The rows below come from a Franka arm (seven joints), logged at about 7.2 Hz.
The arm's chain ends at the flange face. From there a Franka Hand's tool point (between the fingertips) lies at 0.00 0.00 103.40 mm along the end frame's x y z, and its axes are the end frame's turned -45 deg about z.
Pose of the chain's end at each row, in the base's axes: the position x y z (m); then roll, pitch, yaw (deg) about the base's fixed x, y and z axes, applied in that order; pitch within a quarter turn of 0, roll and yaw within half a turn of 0:
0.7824 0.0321 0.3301 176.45 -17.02 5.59
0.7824 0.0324 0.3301 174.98 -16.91 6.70
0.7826 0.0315 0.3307 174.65 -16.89 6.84
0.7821 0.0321 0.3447 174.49 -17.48 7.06
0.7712 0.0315 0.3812 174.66 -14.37 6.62
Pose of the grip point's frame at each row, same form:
0.8131 0.0287 0.2314 165.39 -9.50 51.28
0.8132 0.0269 0.2316 164.47 -8.42 52.10
0.8134 0.0255 0.2322 164.26 -8.18 52.18
0.8140 0.0260 0.2465 163.73 -8.49 52.43
0.7977 0.0249 0.2815 166.07 -6.42 51.73

